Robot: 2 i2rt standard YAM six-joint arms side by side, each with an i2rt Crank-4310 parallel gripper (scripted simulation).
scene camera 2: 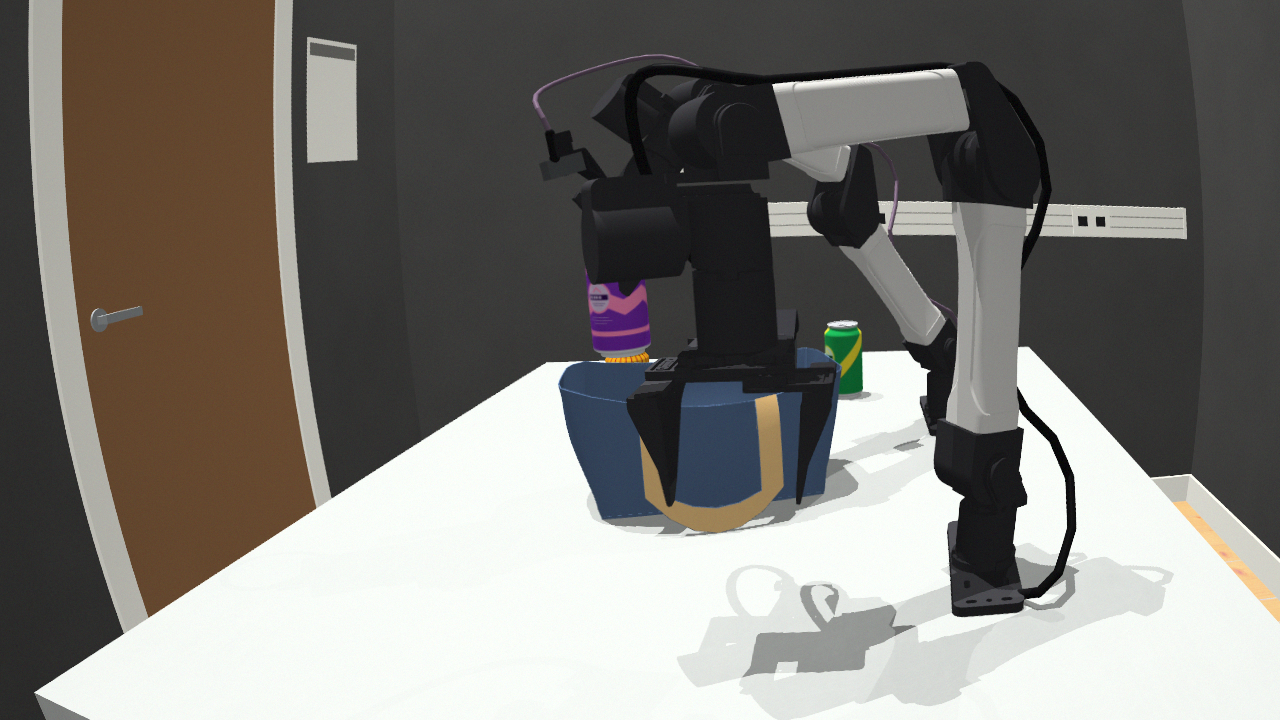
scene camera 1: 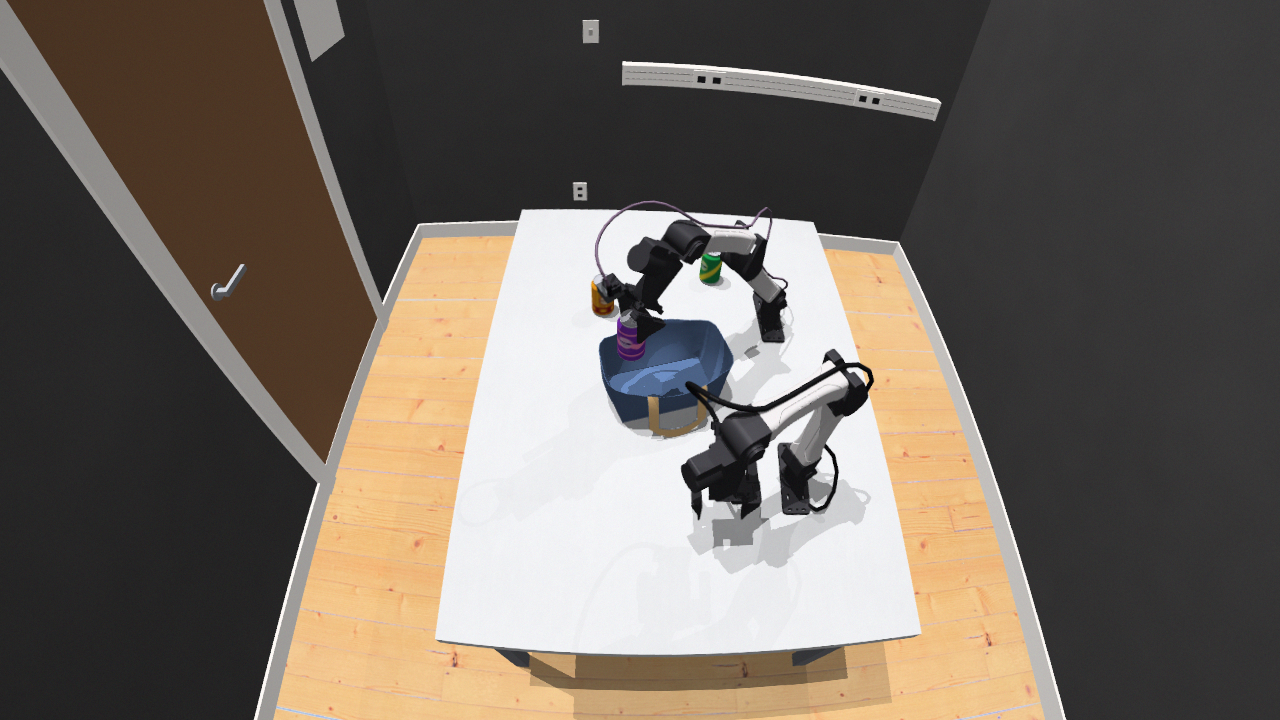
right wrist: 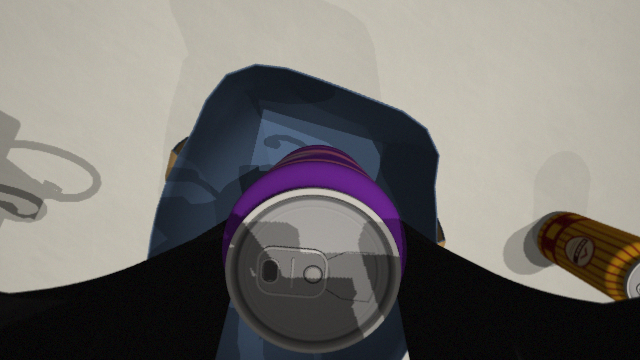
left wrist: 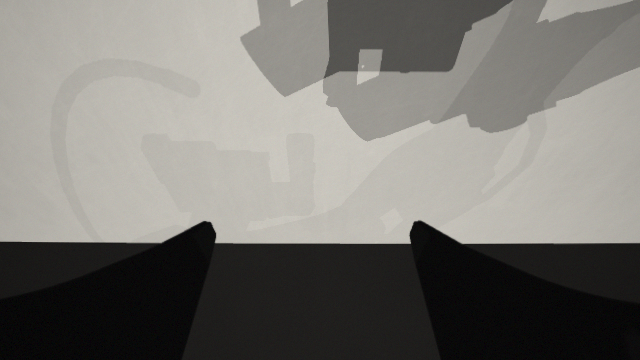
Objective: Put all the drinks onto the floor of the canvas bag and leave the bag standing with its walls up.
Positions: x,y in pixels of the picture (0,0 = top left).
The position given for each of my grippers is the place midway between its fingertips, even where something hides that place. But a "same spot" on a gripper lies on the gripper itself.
my left gripper: scene camera 2; scene camera 1; left wrist 312,226; not seen in the right wrist view (out of frame)
same spot on blue canvas bag: (scene camera 2: pixel 735 448) = (scene camera 1: pixel 685 403)
same spot on my left gripper: (scene camera 1: pixel 753 485) = (scene camera 2: pixel 814 371)
